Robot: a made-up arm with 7 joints.
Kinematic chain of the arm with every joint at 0, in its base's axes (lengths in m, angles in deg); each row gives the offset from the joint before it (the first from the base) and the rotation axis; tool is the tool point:
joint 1: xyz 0.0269 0.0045 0.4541 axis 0 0.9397 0.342
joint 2: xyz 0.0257 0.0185 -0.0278 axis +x
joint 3: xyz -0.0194 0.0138 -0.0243 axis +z
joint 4: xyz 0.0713 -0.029 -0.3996 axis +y
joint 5: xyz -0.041 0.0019 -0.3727 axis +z
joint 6: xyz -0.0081 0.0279 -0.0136 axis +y
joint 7: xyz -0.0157 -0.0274 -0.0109 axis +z
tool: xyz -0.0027 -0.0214 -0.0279
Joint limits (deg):
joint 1: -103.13..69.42
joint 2: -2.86..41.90
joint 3: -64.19..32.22
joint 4: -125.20..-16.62
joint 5: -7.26..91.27
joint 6: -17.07..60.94
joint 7: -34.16..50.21
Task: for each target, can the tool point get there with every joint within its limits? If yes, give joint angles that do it. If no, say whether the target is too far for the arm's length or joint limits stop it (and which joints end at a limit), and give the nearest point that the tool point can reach.
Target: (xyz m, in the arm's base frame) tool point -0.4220 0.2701 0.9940
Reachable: no: joint limits stop it (at a limit: joint 1, joint 2, joint 3, joint 4, joint 5, joint 6) | nearest point 0.0683 0.1308 0.9341 | short by 0.513 m
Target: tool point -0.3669 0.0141 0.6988
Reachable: no: joint limits stop it (at a limit: joint 1, joint 2, joint 3, joint 4, joint 5, joint 6) | nearest point 0.0669 0.1220 0.9369 | short by 0.506 m
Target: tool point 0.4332 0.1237 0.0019
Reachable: yes | joints 11.79 20.62 -2.33 -105.93 59.89 5.42 43.70
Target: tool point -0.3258 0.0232 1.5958
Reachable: no: too far | nearest point 0.1375 0.0951 1.0187 | short by 0.744 m
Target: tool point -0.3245 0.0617 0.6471
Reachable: no: joint limits stop it (at a limit: joint 1, joint 2, joint 3, joint 4, joint 5, joint 6) | nearest point 0.0671 0.1248 0.9356 | short by 0.491 m
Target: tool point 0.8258 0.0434 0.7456
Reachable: yes | joints -87.81 27.21 20.30 -34.56 83.20 46.17 -13.06
